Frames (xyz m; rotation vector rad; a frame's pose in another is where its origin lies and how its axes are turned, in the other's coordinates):
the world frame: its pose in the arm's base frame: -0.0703 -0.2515 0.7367 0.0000 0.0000 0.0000
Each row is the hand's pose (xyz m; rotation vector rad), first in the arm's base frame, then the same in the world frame.
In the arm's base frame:
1: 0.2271 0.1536 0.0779 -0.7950 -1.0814 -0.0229
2: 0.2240 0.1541 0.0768 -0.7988 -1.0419 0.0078
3: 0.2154 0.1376 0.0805 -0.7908 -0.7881 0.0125
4: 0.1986 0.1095 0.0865 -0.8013 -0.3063 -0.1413
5: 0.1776 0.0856 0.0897 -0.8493 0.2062 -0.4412
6: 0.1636 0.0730 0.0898 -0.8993 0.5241 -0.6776
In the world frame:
1: 0.2974 0.4051 -0.6588 -0.7950 -1.0814 -0.0229
2: 0.2943 0.4056 -0.6599 -0.7988 -1.0419 0.0078
3: 0.2857 0.3891 -0.6562 -0.7908 -0.7881 0.0125
4: 0.2689 0.3610 -0.6502 -0.8013 -0.3063 -0.1413
5: 0.2479 0.3371 -0.6470 -0.8493 0.2062 -0.4412
6: 0.2339 0.3245 -0.6469 -0.8993 0.5241 -0.6776

